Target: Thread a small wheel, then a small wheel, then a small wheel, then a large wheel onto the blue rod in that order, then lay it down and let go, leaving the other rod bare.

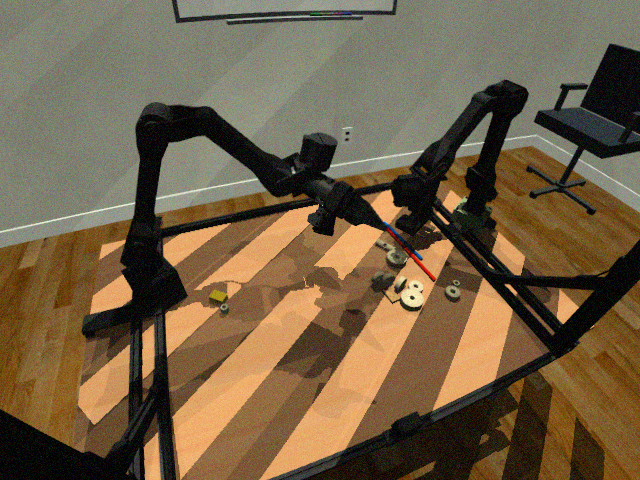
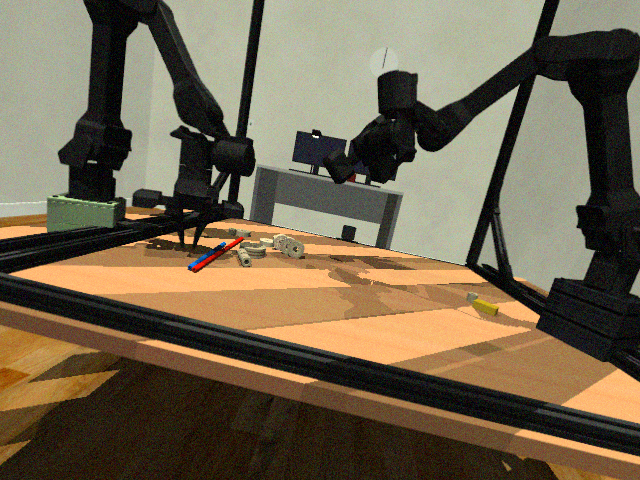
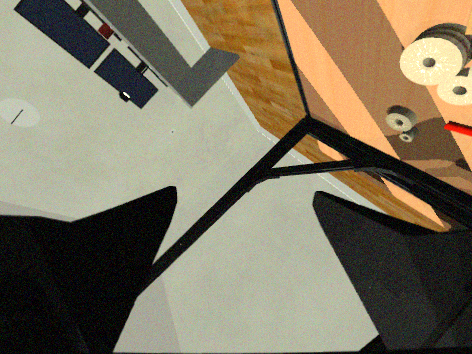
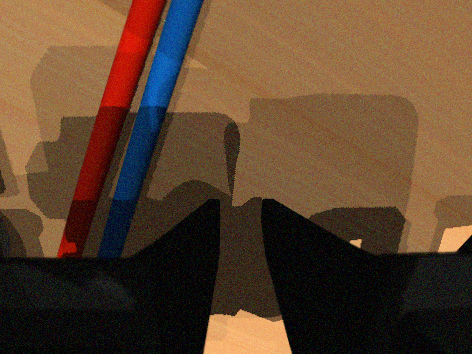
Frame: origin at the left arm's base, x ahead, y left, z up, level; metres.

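Where they show: left gripper, fingertip midpoint: (image 1: pixel 383 227) (image 3: pixel 246 195); right gripper, fingertip midpoint: (image 2: pixel 188 247) (image 4: pixel 240 210); left arm's base at its link origin: (image 1: pixel 148 270) (image 2: pixel 603 289); right arm's base at its link origin: (image 1: pixel 473 208) (image 2: pixel 91 197).
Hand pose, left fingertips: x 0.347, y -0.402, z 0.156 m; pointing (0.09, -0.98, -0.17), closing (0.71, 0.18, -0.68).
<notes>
Things, the pixels of their top centre, and the offset from my left fingertips.
- blue rod at its top centre: (image 4: pixel 130 173) (image 2: pixel 210 251) (image 1: pixel 402 238) dx +0.266, dy +0.063, dz -0.246 m
- red rod at its top centre: (image 4: pixel 70 239) (image 2: pixel 223 248) (image 1: pixel 406 247) dx +0.239, dy +0.034, dz -0.246 m
- large wheel at its top centre: (image 3: pixel 427 63) (image 1: pixel 412 297) dx +0.081, dy -0.078, dz -0.235 m
- small wheel at its top centre: (image 3: pixel 458 91) (image 2: pixel 267 240) (image 1: pixel 416 285) dx +0.127, dy -0.064, dz -0.242 m
- yellow block at its top centre: (image 2: pixel 486 303) (image 1: pixel 218 295) dx -0.245, dy +0.286, dz -0.240 m
- grey wheel at its top centre: (image 2: pixel 253 245) (image 1: pixel 397 256) dx +0.178, dy +0.029, dz -0.235 m
The blue rod (image 1: pixel 417 255) (image 2: pixel 206 255) (image 4: pixel 160 95) and red rod (image 1: pixel 424 269) (image 2: pixel 230 245) (image 4: pixel 117 85) lie side by side on the table, with no wheel seen on either. A large wheel (image 1: pixel 412 304) (image 3: pixel 417 60) lies flat beside a small wheel (image 1: pixel 415 282) (image 3: pixel 452 92). Dark wheels (image 1: pixel 382 280) stand on edge nearby. Another wheel (image 1: pixel 452 292) (image 3: pixel 400 121) lies beside a small ring (image 1: pixel 456 282). My left gripper (image 3: pixel 246 195) is wide open, empty and high above the table. My right gripper (image 2: pixel 188 246) (image 4: pixel 240 210) is slightly open and empty, low beside the rods.
A yellow block (image 1: pixel 218 296) (image 2: pixel 485 307) and a small ring (image 1: pixel 224 308) lie near the left arm's base. A grey wheel (image 1: pixel 397 257) lies near the rods. A black frame rail (image 2: pixel 310 356) edges the table. A green block (image 2: pixel 82 213) sits by the right arm's base.
</notes>
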